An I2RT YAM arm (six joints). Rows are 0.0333 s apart.
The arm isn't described. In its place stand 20 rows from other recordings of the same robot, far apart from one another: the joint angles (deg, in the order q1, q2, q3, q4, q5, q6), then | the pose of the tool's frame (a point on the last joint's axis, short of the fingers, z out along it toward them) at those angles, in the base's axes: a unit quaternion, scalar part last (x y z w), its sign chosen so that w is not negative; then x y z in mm.
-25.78 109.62 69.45 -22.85 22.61 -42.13 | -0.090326, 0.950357, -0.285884, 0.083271, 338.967, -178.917, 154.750
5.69 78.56 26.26 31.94 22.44 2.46 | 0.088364, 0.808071, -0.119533, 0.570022, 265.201, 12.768, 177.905
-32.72 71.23 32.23 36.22 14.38 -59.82 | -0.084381, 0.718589, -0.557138, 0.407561, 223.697, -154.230, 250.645
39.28 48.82 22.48 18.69 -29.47 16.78 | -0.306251, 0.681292, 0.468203, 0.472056, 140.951, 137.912, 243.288
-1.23 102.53 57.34 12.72 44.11 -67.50 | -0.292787, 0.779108, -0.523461, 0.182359, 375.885, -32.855, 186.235
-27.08 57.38 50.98 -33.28 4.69 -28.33 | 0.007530, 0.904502, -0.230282, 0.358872, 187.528, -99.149, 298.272
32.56 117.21 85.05 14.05 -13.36 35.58 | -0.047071, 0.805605, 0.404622, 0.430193, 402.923, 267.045, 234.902
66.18 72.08 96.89 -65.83 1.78 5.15 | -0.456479, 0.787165, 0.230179, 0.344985, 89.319, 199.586, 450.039
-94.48 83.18 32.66 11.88 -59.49 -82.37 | -0.131262, 0.800798, -0.363816, 0.457309, 10.061, -264.244, 167.187
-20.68 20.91 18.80 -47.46 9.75 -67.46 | -0.344235, 0.869830, -0.296767, 0.191905, 83.169, -37.838, 175.627
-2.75 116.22 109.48 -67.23 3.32 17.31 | 0.176368, 0.973985, -0.010793, 0.141885, 416.658, -22.077, 275.887
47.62 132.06 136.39 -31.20 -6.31 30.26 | -0.156873, 0.836663, 0.364977, 0.377063, 357.184, 397.246, 338.394
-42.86 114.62 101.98 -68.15 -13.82 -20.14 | 0.185441, 0.972048, 0.060606, 0.130617, 298.662, -265.544, 251.266
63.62 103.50 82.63 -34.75 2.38 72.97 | 0.083963, 0.951446, 0.267191, 0.127709, 176.299, 352.137, 248.561
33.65 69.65 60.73 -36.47 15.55 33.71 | 0.051825, 0.916644, 0.104386, 0.382336, 218.048, 133.681, 305.213
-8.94 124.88 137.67 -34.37 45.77 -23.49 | 0.120401, 0.783442, -0.453446, 0.407564, 478.613, -101.114, 406.472
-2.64 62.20 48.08 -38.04 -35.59 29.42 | 0.153483, 0.893055, 0.352738, 0.233392, 212.993, 10.920, 264.147
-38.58 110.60 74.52 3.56 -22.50 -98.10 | -0.508293, 0.699982, -0.375161, 0.333044, 349.614, -261.466, 207.366
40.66 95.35 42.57 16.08 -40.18 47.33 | -0.104980, 0.846923, 0.513455, 0.089802, 229.093, 227.052, 157.067
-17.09 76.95 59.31 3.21 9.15 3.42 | 0.188342, 0.766512, -0.135276, 0.598905, 302.058, -98.790, 326.419
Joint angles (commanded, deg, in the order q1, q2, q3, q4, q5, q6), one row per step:
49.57 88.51 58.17 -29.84 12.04 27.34
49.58 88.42 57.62 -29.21 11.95 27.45
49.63 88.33 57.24 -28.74 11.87 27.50
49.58 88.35 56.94 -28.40 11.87 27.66
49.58 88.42 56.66 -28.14 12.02 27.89
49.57 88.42 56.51 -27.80 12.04 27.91
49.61 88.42 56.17 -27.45 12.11 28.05
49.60 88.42 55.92 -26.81 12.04 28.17
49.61 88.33 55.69 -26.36 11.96 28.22
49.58 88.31 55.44 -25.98 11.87 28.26
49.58 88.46 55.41 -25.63 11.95 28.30
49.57 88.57 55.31 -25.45 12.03 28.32
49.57 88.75 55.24 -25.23 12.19 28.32
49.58 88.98 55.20 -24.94 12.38 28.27
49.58 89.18 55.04 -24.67 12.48 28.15
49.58 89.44 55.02 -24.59 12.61 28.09
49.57 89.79 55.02 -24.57 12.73 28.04
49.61 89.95 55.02 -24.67 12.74 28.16
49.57 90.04 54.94 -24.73 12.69 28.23
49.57 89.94 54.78 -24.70 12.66 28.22
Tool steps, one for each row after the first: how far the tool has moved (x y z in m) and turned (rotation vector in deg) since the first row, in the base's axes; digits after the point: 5 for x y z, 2 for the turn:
-0.00055 -0.00047 -0.00180 0.23 -0.02 -0.04
-0.00110 -0.00064 -0.00287 0.44 -0.08 0.01
-0.00109 -0.00104 -0.00419 0.53 -0.05 -0.18
-0.00122 -0.00133 -0.00572 0.49 -0.04 -0.45
-0.00111 -0.00130 -0.00616 0.63 -0.17 -0.48
-0.00153 -0.00153 -0.00756 0.66 -0.19 -0.60
-0.00133 -0.00132 -0.00824 1.06 -0.36 -0.67
-0.00148 -0.00133 -0.00854 1.36 -0.50 -0.66
-0.00151 -0.00153 -0.00936 1.55 -0.53 -0.68
-0.00102 -0.00103 -0.00992 1.65 -0.68 -0.75
-0.00085 -0.00099 -0.01080 1.60 -0.71 -0.82
-0.00051 -0.00074 -0.01183 1.48 -0.79 -0.90
-0.00003 -0.00027 -0.01288 1.37 -0.95 -0.95
0.00016 -0.00014 -0.01443 1.19 -0.98 -0.90
0.00050 0.00014 -0.01575 0.93 -0.95 -0.91
0.00093 0.00045 -0.01749 0.59 -0.83 -0.94
0.00081 0.00063 -0.01839 0.44 -0.65 -1.00
0.00080 0.00033 -0.01932 0.33 -0.45 -1.08
0.00040 -0.00011 -0.01959 0.32 -0.41 -1.05

